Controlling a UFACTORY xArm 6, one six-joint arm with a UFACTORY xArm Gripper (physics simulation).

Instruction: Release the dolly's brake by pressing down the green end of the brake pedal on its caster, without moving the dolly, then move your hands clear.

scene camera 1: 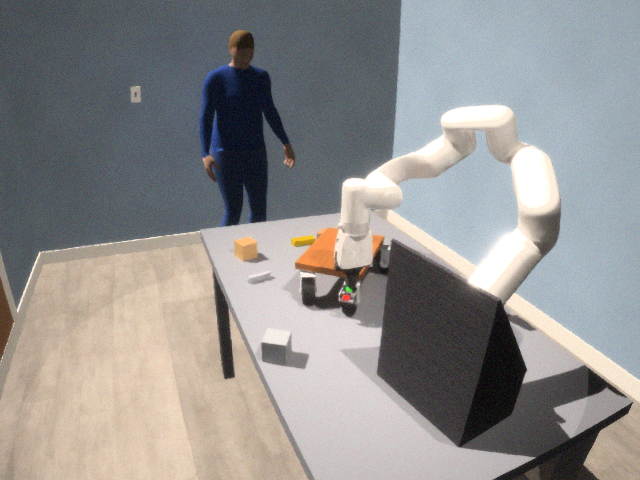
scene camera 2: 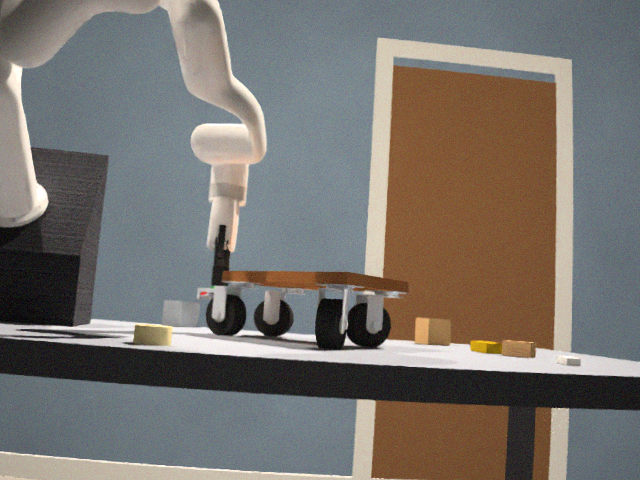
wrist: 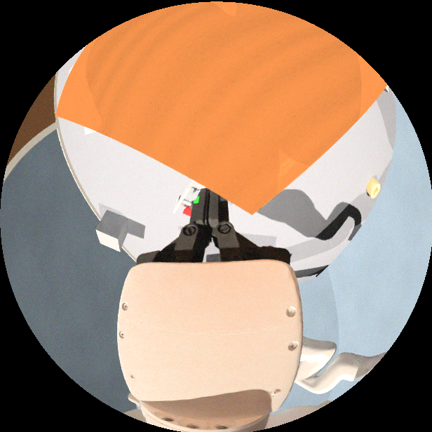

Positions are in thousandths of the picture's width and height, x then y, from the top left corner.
Labels:
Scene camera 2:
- my gripper: 343, 597
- orange cube: 670, 691
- dolly: 576, 676
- pale yellow piece: 245, 699

